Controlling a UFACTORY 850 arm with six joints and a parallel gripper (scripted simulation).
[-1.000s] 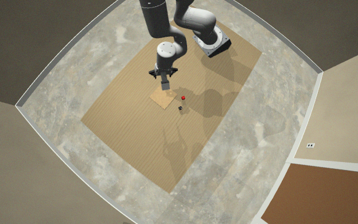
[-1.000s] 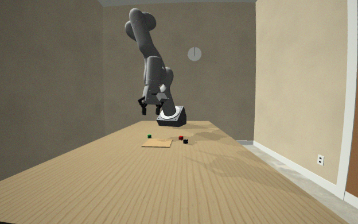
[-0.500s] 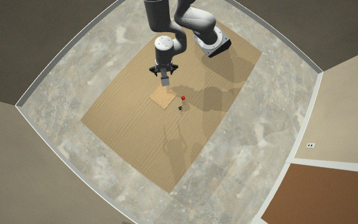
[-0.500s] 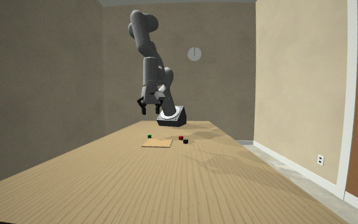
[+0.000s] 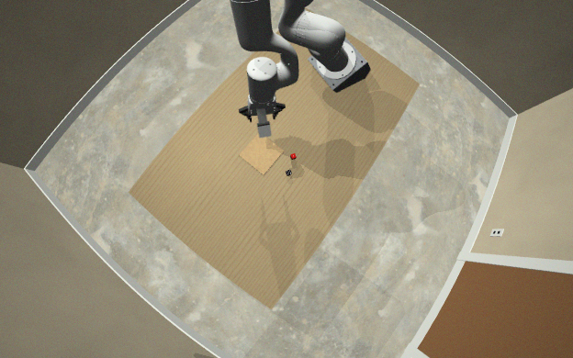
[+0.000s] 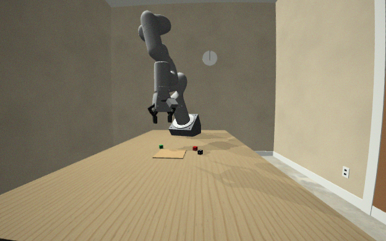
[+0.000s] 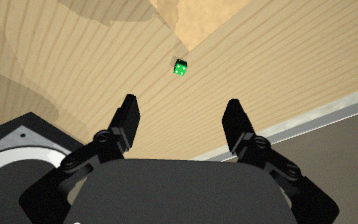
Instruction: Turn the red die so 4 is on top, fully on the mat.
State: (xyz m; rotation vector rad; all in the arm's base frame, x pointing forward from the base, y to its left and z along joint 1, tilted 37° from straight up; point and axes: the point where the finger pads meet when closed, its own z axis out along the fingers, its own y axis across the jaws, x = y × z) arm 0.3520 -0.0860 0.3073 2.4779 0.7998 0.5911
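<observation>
Right now the green die is 150 mm below my hand, 20 mm behind it and 10 mm to the right of it. The rest, counted from my hand: black die 180 mm to the left, 150 mm below, 130 mm ahead; tan mat 160 mm below, 90 mm ahead, 40 mm to the left; red die 170 mm to the left, 150 mm below, 60 mm ahead.
</observation>
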